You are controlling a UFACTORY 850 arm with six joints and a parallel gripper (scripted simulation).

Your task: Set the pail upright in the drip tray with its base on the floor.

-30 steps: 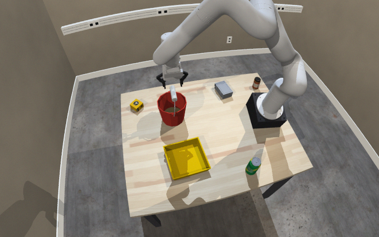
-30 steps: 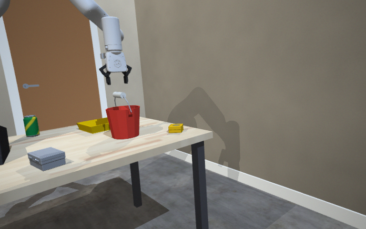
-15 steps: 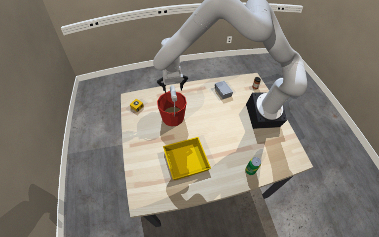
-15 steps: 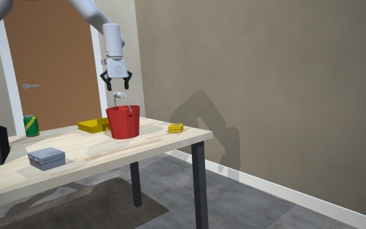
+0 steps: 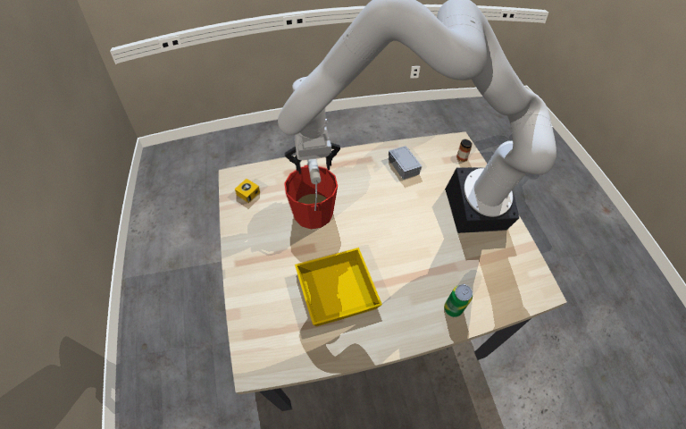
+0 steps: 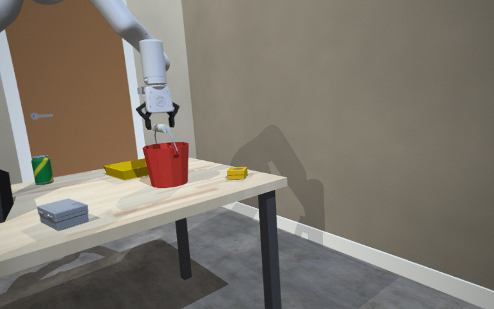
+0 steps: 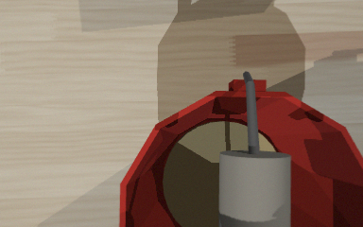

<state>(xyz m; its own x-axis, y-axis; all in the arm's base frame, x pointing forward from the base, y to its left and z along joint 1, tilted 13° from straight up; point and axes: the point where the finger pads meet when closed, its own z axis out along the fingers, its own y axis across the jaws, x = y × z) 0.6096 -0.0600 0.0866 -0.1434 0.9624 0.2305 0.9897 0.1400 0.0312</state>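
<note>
My gripper is now 4 cm above the pail handle and 1 cm short of it. From my hand the other things lie so: red pail: 10 cm below, 1 cm ahead; then small yellow box: 27 cm ahead, 22 cm below, 10 cm to the right; then yellow drip tray: 32 cm to the left, 22 cm below, 6 cm behind.
</note>
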